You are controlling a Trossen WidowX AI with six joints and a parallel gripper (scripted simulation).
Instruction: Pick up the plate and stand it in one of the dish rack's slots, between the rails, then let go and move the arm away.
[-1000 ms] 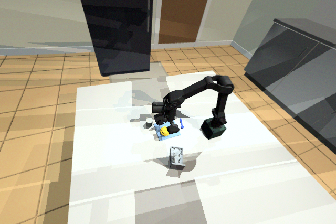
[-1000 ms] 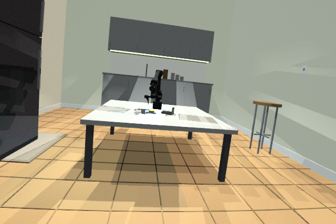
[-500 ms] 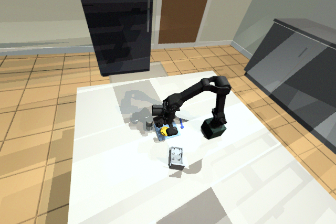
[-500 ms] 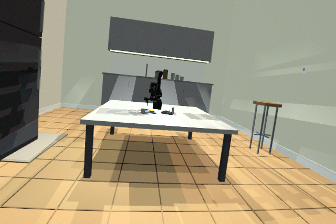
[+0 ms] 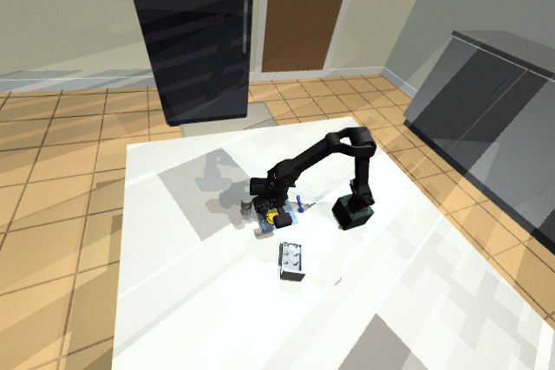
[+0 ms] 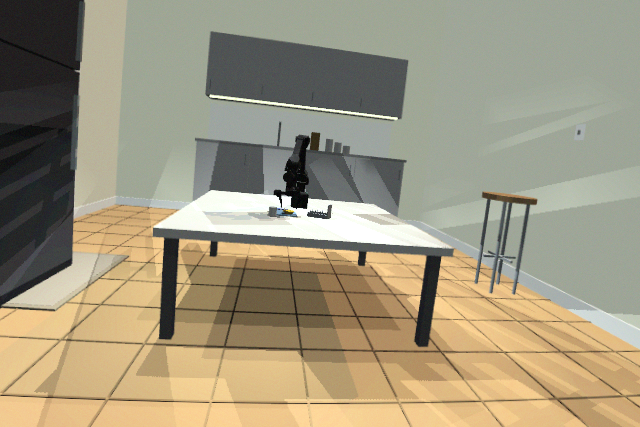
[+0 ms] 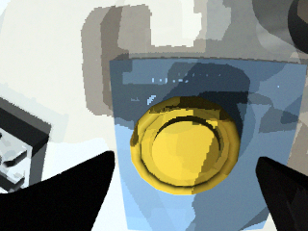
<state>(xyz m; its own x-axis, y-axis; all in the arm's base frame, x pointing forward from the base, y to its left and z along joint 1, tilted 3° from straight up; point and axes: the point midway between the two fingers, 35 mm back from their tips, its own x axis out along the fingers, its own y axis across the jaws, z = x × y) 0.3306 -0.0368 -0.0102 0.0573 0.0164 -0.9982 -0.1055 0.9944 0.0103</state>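
My gripper tip is now 20 mm above the yellow plate. Round my gripper tip: blue spoon: 130 mm behind, 40 mm to the right, 30 mm below; then grey dish rack: 180 mm to the left, 30 mm behind, 10 mm below; then white cup: 90 mm ahead, 80 mm to the right, 10 mm below.
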